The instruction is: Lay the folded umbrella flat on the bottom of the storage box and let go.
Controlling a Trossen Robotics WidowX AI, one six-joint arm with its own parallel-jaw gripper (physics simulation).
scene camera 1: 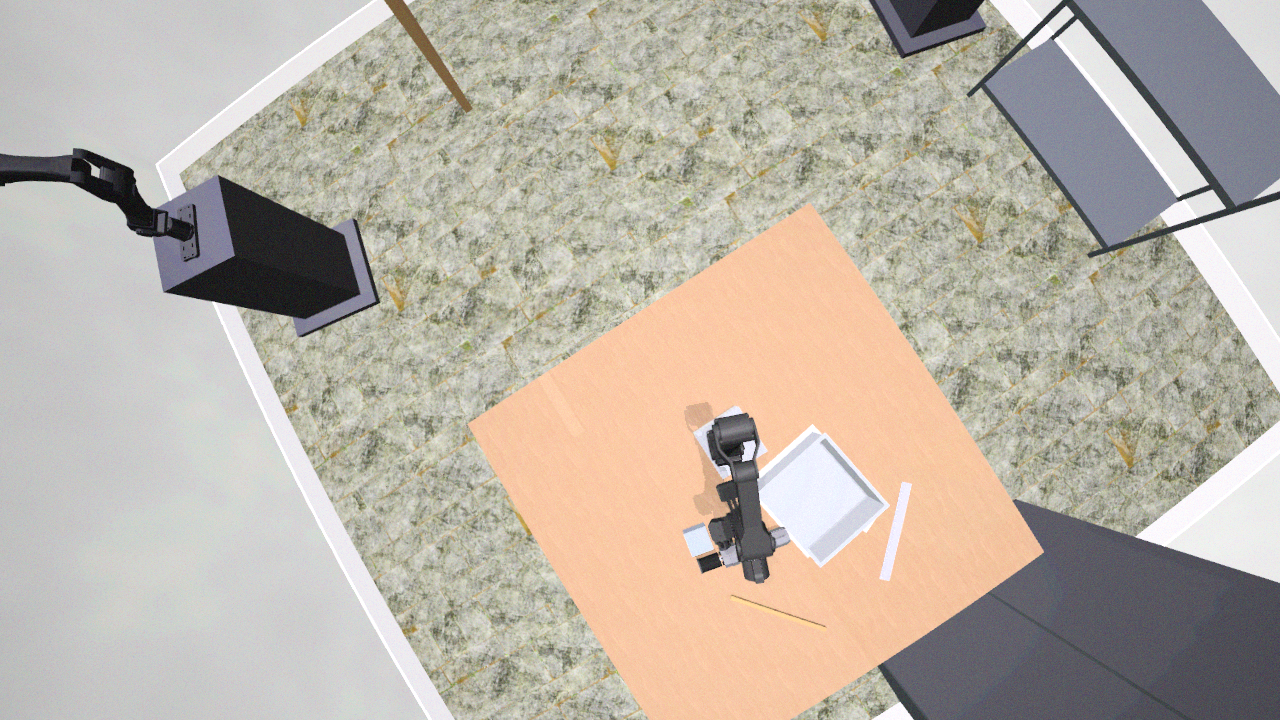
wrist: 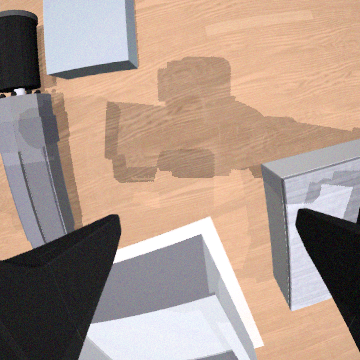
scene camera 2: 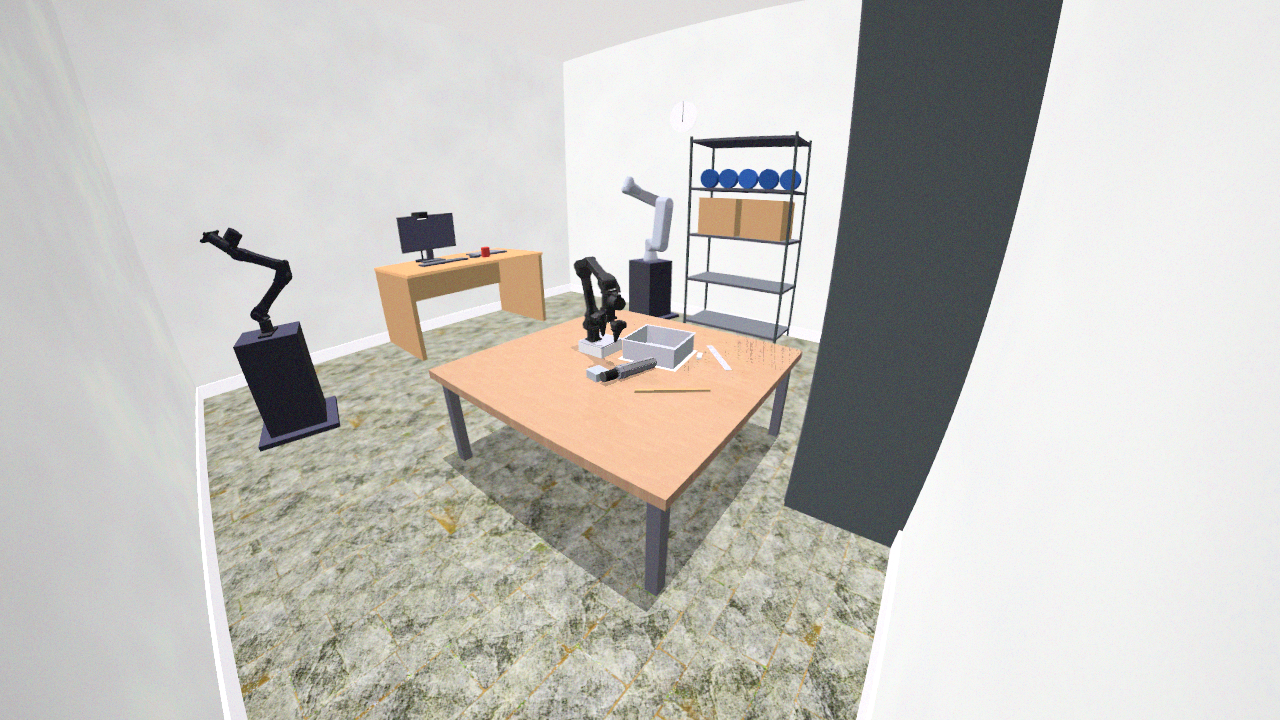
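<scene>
The folded umbrella, grey with a black handle, lies on the table outside the box. The arm covers part of it in the first scene view. The storage box is light grey with a white rim, upright beside the umbrella; the visible part of its bottom is bare. My gripper is open and empty above the table, near the box's rim. In the wrist view the umbrella lies left of the fingertips, and the left finger hides its lower end.
A pale blue block lies beside the umbrella's handle. A thin tan stick and a white strip lie on the table. The arm's grey base block stands close to the box.
</scene>
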